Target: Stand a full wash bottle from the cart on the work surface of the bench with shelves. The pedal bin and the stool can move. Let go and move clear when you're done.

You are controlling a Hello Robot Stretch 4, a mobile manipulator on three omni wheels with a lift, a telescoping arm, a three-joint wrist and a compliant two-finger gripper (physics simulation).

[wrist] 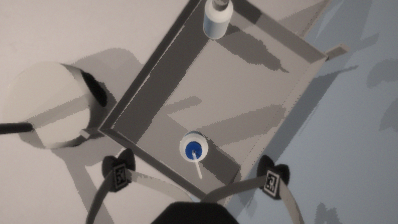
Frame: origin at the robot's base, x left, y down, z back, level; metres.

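Seen in the pictures: end effector, tool point: (196, 168).
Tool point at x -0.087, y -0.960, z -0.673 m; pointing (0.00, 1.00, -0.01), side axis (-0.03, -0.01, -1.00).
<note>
Offsets run from my tool point to a thing's top centre. "spot": to the spot under its first point. Level surfaces: height alone.
The cart's tray @(dy +0.325 m) (220, 90) lies below in the wrist view, with a raised rim. A white wash bottle with a blue cap and a thin pale spout @(spot: dz +0.004, dx -0.006, dy +0.181 m) (193, 148) stands upright near the tray's lower corner. A second white and pale blue bottle with a grey cap @(spot: dz -0.043, dx +0.253, dy +0.222 m) (218, 21) stands at the tray's upper end, its top cut off by the frame edge. My gripper (195, 172) is open, its two fingertips wide apart, with nothing between them. It hangs above the tray's lower corner, with the blue-capped bottle just ahead of the line between the tips. The shelved bench does not show.
A pale rounded object (50, 105) with a dark patch stands left of the tray; I cannot tell whether it is the bin or the stool. A dark bar (15, 128) reaches in at the left edge. Blue-grey floor (345, 135) with shadows lies to the right.
</note>
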